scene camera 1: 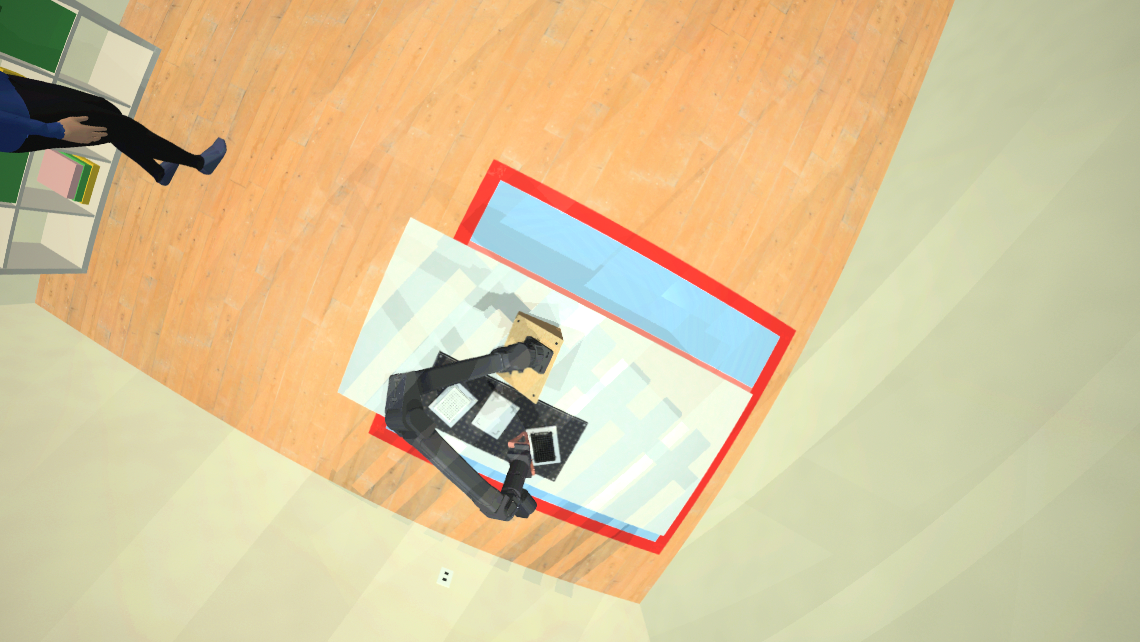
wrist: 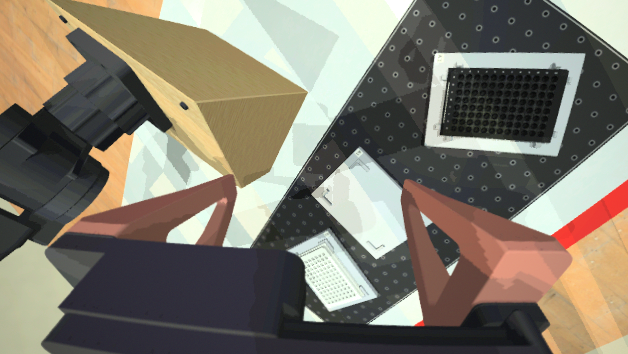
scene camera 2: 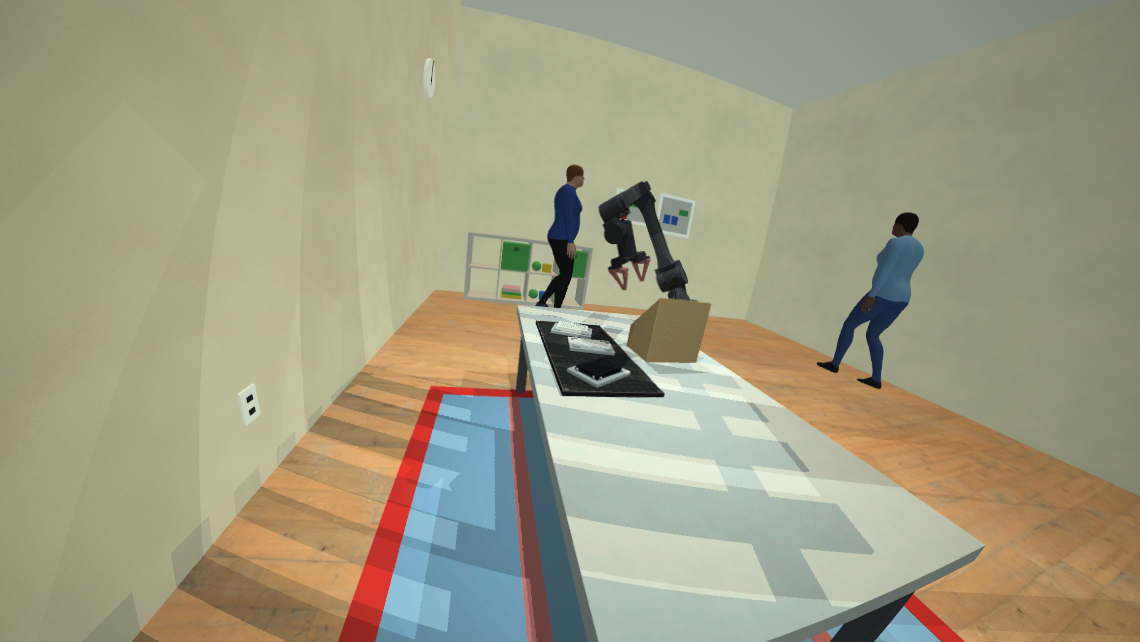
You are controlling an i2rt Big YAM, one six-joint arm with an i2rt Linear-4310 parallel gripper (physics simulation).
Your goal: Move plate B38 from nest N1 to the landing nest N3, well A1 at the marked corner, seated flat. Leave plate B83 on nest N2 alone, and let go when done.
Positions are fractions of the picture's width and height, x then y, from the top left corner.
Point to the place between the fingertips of the gripper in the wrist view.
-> At 0.51, 0.53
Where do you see a black perforated baseplate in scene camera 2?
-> At 0.56, 0.59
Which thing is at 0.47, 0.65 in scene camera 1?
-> A black perforated baseplate.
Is the gripper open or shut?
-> Open.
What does the gripper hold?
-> Nothing.
